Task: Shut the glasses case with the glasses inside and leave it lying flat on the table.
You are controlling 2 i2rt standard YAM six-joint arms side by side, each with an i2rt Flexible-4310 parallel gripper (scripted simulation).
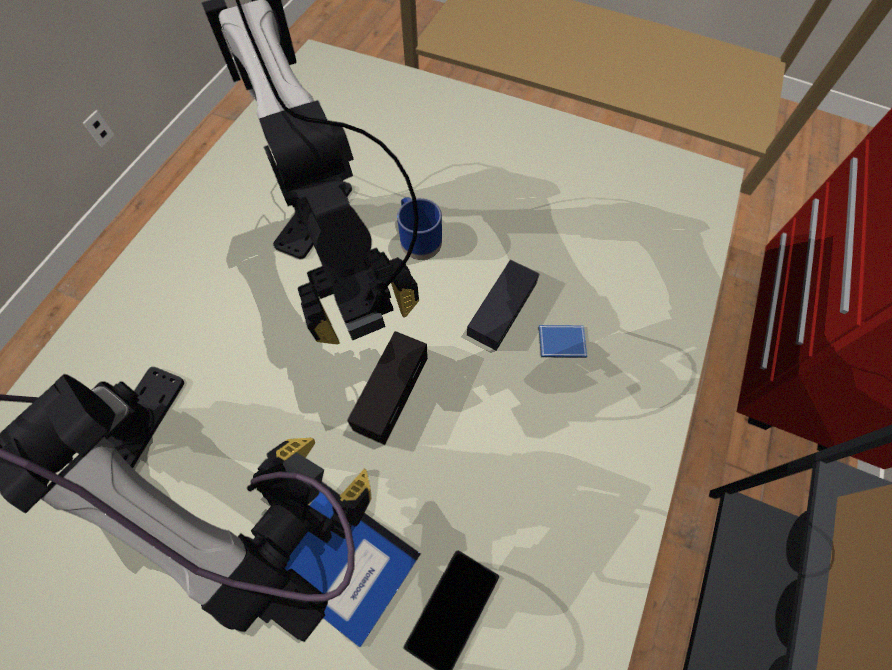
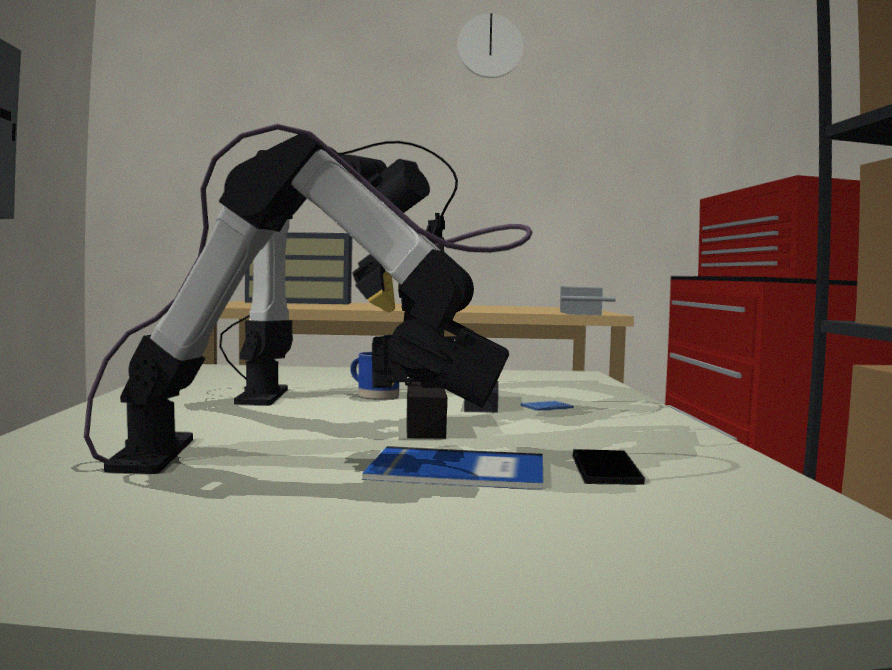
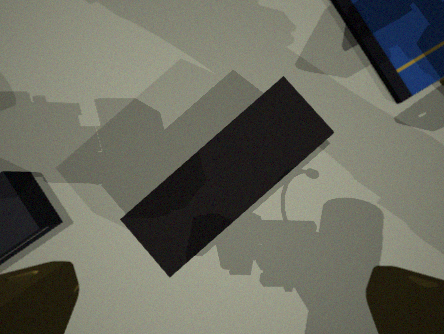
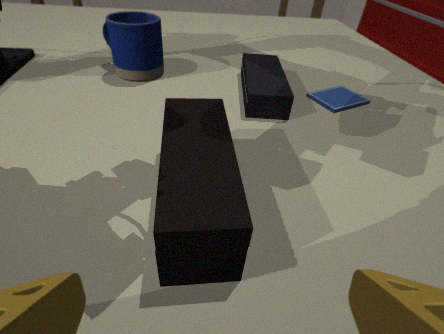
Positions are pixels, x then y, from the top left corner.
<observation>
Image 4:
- my right gripper: 217, 284
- glasses case: 178, 268
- blue mug: 135, 40
</observation>
